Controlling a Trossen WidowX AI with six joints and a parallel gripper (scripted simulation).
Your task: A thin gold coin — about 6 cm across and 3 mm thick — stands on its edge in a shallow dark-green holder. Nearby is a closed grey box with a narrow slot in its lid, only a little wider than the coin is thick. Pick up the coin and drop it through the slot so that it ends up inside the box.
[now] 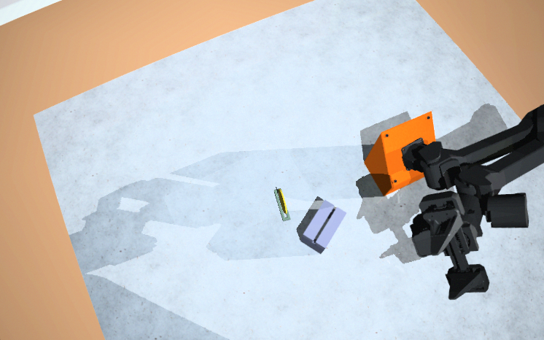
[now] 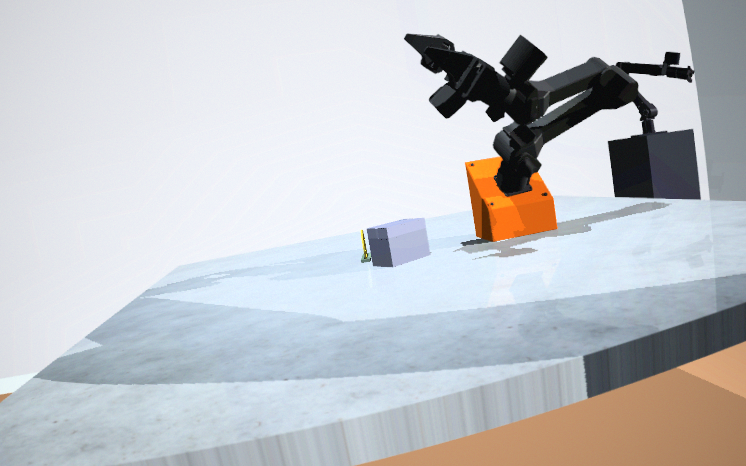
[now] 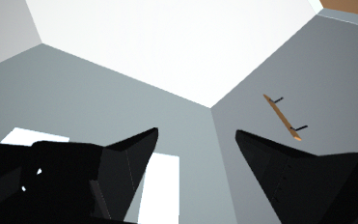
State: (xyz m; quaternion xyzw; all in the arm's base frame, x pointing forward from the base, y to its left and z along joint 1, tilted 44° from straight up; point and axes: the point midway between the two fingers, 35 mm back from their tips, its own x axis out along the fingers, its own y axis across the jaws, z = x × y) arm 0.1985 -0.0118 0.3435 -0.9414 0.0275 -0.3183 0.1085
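Now: gripper tip 8 cm short of the coin, 31 cm to the left of it and 34 cm above it.
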